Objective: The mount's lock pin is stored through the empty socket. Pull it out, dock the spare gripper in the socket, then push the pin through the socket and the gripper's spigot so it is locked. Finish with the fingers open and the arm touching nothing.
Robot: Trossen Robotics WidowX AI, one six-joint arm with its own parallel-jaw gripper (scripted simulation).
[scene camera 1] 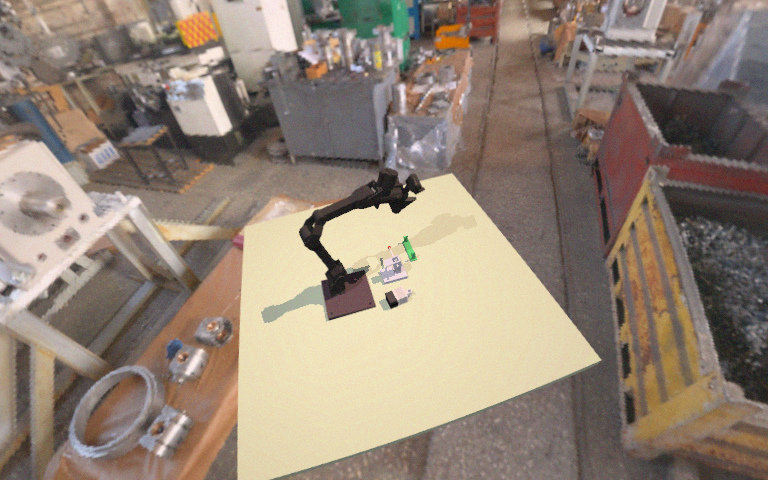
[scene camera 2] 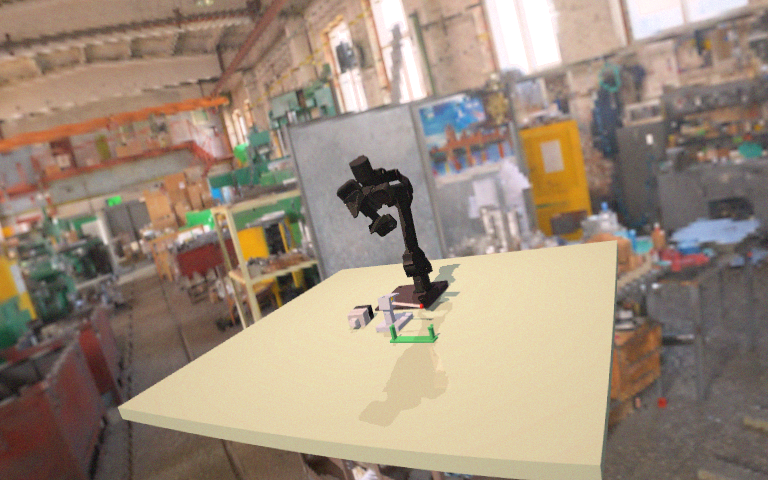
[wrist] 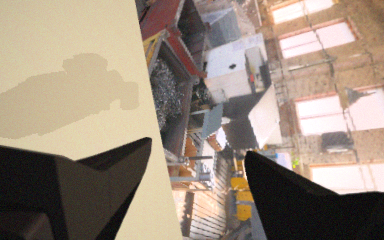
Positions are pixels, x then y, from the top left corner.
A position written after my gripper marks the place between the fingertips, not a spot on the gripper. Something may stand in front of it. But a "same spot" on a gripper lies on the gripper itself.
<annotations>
My gripper shows in scene camera 1 (420, 193), in scene camera 2 and in the wrist view. The same spot on my gripper: (wrist: 50, 189) is (scene camera 2: 382, 215).
</annotations>
